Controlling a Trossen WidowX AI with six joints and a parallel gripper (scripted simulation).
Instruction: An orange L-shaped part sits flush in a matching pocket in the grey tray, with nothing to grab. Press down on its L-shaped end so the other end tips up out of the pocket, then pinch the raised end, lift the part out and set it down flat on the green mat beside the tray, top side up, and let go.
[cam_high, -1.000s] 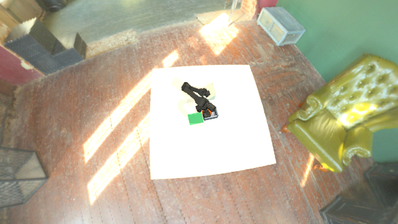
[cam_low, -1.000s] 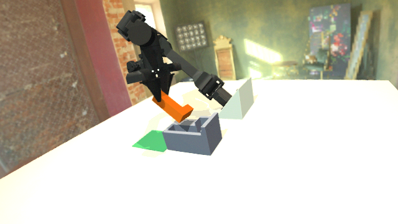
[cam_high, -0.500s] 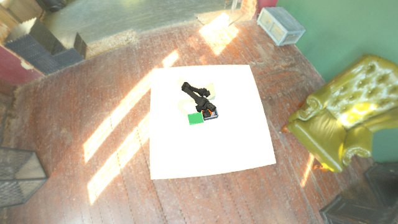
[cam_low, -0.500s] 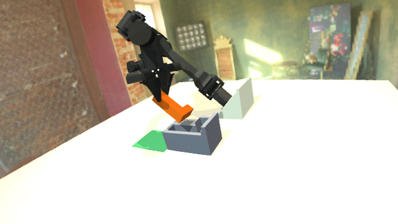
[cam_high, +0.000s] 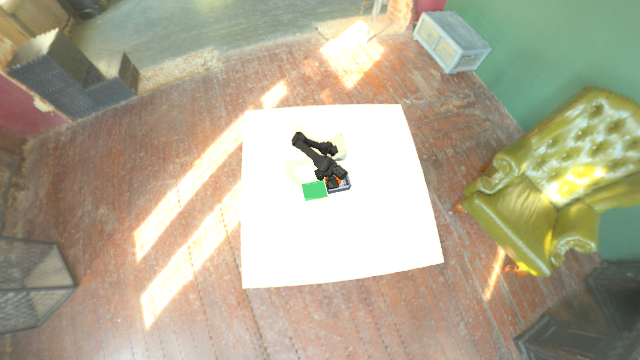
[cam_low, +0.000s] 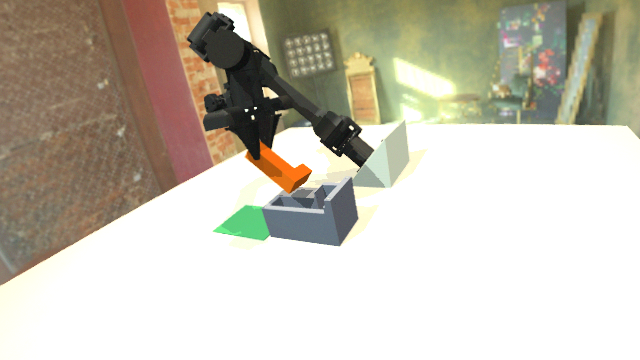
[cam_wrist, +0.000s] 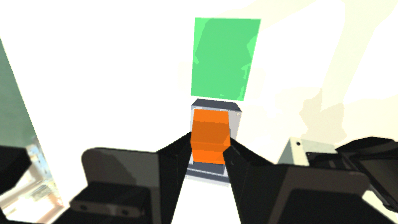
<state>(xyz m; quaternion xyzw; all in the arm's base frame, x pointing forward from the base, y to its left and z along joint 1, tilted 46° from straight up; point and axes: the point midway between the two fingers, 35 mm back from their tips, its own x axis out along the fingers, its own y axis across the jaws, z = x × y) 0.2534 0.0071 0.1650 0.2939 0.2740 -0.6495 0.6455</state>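
Now: gripper tip 10 mm past the orange L-shaped part, 30 mm to the right of it and 30 mm above it. Round my gripper tip: green mat (10 mm behind, 90 mm to the right, 160 mm below).
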